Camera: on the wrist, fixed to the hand. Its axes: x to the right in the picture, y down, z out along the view.
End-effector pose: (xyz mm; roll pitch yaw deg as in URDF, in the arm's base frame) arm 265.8 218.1 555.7 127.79 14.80 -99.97
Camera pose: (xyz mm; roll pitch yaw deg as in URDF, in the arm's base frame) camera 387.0 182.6 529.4 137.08 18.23 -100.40
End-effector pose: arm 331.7 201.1 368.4 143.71 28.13 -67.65
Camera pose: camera 458.1 227.0 370.7 153.44 31.53 -67.01
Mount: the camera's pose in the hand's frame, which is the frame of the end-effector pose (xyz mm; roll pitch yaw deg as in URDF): 20.2 -94.2 -85.8 9.46 -2.42 -2.46
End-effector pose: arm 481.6 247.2 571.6 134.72 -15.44 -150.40
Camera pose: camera 526.0 126.1 570.7 144.13 -11.99 -150.39
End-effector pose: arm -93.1 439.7 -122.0 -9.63 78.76 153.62
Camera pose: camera 11.5 507.5 -155.2 -8.29 75.82 145.36
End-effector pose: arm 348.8 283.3 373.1 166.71 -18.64 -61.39
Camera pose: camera 446.3 337.2 438.2 175.55 -15.71 -59.48
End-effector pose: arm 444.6 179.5 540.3 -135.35 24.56 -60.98
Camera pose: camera 485.0 120.4 647.6 -124.37 24.51 -57.19
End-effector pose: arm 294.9 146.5 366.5 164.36 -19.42 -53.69
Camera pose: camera 386.7 213.9 427.2 173.22 -16.42 -51.90
